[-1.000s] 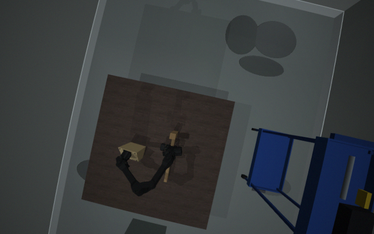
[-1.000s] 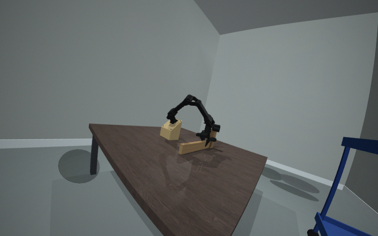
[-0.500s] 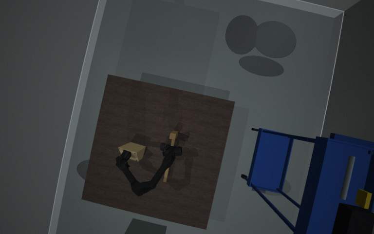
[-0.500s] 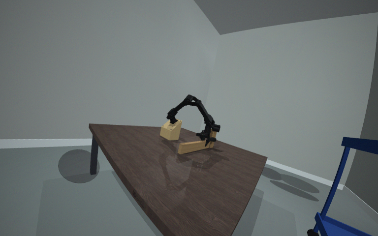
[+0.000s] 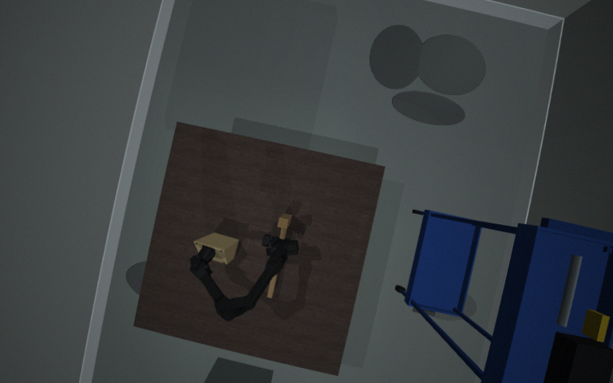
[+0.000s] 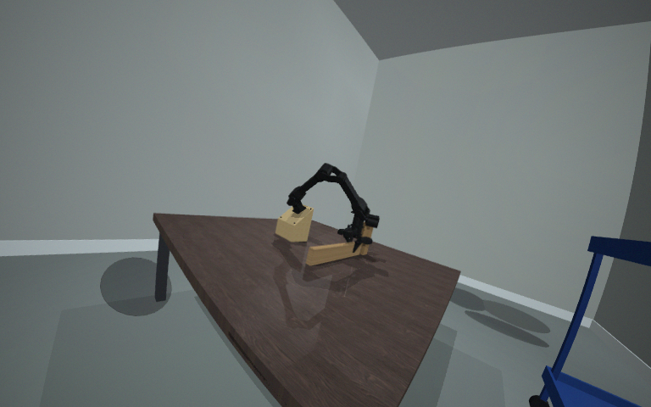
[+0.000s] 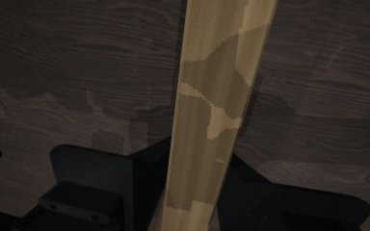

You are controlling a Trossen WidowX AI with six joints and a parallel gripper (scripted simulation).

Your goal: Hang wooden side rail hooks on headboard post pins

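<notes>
Now: gripper tip 20 mm past the headboard post, 120 mm to the right of it and 60 mm below it.
</notes>
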